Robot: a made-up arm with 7 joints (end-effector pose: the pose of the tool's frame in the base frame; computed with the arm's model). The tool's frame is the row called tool. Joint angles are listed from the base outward.
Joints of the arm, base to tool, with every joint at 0 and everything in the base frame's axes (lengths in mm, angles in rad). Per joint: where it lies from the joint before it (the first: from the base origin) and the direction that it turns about. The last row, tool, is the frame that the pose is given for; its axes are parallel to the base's.
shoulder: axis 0 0 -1 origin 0 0 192.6
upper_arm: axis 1 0 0 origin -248.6 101.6 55.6
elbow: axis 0 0 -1 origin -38.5 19.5 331
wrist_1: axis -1 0 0 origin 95.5 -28 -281.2
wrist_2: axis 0 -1 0 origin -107.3 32.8 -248.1
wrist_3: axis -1 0 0 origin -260.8 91.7 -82
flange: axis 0 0 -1 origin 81.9 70.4 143.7
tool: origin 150 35.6 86.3
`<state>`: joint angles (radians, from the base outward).
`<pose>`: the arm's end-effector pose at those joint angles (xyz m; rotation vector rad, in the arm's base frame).
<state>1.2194 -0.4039 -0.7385 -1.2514 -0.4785 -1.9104 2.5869</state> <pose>-0.2379 0.6586 0.1637 -0.7868 -2.5284 0.3099</pose>
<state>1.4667 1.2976 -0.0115 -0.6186 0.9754 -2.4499 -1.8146</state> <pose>0.5695 0.3967 0.2598 1.1902 1.6508 -0.0874</pose>
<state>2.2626 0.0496 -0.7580 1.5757 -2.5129 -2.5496 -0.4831</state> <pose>0.1696 0.2088 0.4396 0.7848 1.0623 2.4388</pose>
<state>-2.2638 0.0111 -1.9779 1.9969 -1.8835 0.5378 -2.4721</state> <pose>-0.0952 -0.3532 -0.0434 2.1853 0.1391 -1.3145</pose>
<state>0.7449 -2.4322 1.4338 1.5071 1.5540 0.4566 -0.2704</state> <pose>-0.5344 0.2908 0.4603 1.6382 -0.8603 -0.4834</pose>
